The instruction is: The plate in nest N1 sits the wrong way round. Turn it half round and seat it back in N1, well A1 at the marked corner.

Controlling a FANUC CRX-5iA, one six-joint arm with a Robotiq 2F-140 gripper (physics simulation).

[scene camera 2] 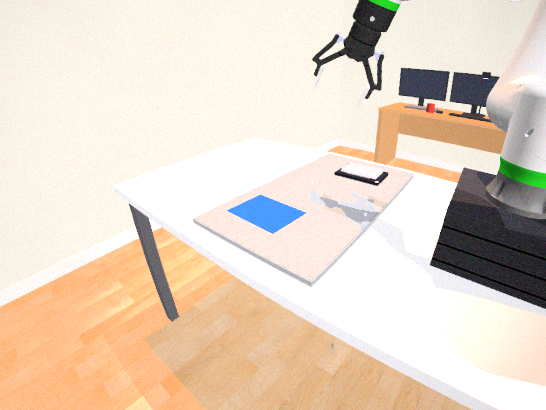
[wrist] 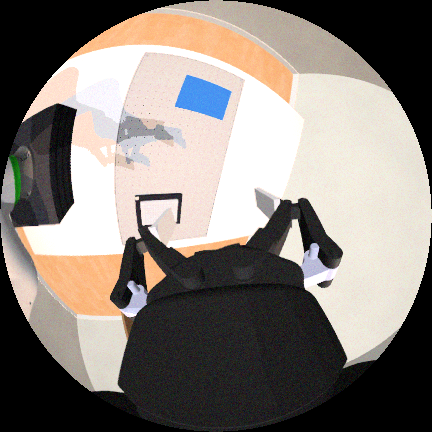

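Note:
A white plate [scene camera 2: 361, 171] [wrist: 153, 210] sits in the black nest [scene camera 2: 356, 177] [wrist: 179, 200], at the far end of the board in the scene view. The plate lies flat; its well markings are too small to read. A small light mark shows at one corner of the nest in each view. My gripper [scene camera 2: 339, 94] [wrist: 213, 206] is open and empty, high above the table and tilted. In the wrist view its left finger covers the lower part of the plate and nest.
The pale perforated board [scene camera 2: 300, 255] [wrist: 150, 175] lies on the white table [scene camera 2: 165, 185] [wrist: 265, 145]. A flat blue rectangle [scene camera 2: 267, 214] [wrist: 204, 97] is on the board. The black robot base [scene camera 2: 485, 245] [wrist: 60, 165] stands beside the board. A wooden desk [scene camera 2: 440, 135] with monitors is behind.

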